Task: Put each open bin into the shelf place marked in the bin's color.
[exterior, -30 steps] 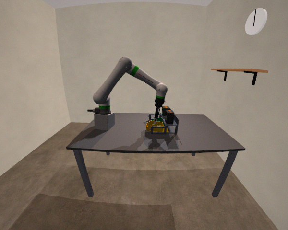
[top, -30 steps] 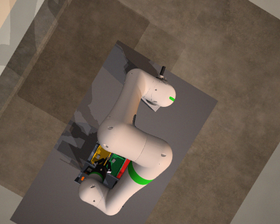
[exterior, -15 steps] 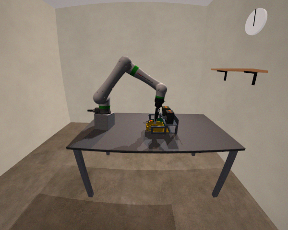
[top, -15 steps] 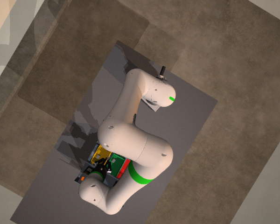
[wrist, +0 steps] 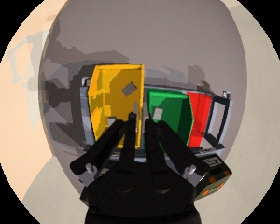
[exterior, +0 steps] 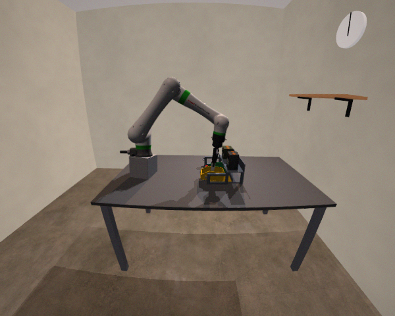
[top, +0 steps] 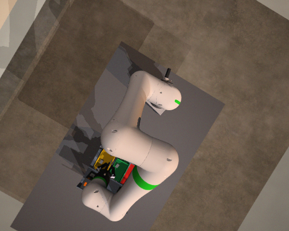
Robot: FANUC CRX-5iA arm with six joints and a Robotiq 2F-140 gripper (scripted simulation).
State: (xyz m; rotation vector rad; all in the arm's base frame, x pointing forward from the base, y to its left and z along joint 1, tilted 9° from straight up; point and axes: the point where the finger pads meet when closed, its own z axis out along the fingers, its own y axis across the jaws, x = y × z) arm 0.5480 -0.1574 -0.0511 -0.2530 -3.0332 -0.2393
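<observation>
Now: hand 5 cm to the left of the yellow bin, 4 cm above it and 2 cm past it. From my hand the other things lie so: green bin (6 cm to the left, 6 cm ahead, 5 cm below); then yellow-marked place (9 cm below, 5 cm to the right, 4 cm ahead); then red mark (17 cm to the left, 9 cm below, 8 cm ahead).
</observation>
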